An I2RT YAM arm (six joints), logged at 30 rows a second.
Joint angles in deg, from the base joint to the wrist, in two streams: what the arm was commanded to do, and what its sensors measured. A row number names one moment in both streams.
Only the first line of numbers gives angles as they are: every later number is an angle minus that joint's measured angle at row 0.
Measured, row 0:
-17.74, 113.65, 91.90, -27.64, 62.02, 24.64
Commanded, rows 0 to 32:
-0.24, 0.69, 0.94, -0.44, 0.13, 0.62
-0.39, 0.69, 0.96, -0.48, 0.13, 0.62
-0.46, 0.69, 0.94, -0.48, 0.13, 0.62
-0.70, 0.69, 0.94, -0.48, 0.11, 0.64
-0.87, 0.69, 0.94, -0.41, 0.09, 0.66
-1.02, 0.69, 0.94, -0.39, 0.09, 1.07
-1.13, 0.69, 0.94, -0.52, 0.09, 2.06
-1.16, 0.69, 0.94, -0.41, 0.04, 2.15
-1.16, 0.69, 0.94, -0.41, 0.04, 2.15
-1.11, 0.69, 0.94, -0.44, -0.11, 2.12
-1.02, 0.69, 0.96, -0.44, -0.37, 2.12
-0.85, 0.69, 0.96, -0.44, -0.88, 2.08
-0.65, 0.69, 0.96, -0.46, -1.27, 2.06
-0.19, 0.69, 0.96, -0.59, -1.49, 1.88
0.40, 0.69, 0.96, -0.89, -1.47, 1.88
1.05, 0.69, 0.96, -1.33, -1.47, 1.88
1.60, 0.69, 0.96, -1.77, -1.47, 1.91
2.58, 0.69, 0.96, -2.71, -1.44, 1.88
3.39, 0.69, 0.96, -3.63, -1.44, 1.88
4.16, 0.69, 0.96, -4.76, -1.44, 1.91
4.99, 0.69, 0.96, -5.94, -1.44, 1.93
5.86, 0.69, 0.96, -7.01, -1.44, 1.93
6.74, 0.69, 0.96, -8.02, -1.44, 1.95
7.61, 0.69, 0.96, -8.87, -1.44, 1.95
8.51, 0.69, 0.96, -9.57, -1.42, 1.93
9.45, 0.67, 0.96, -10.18, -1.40, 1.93
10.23, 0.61, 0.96, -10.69, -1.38, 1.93
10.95, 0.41, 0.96, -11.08, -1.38, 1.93
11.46, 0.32, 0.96, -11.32, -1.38, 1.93
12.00, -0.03, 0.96, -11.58, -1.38, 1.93
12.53, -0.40, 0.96, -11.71, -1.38, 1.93
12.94, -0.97, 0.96, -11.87, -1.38, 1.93
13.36, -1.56, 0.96, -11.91, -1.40, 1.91
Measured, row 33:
11.72, 0.00, 0.00, -11.60, -1.12, 1.18
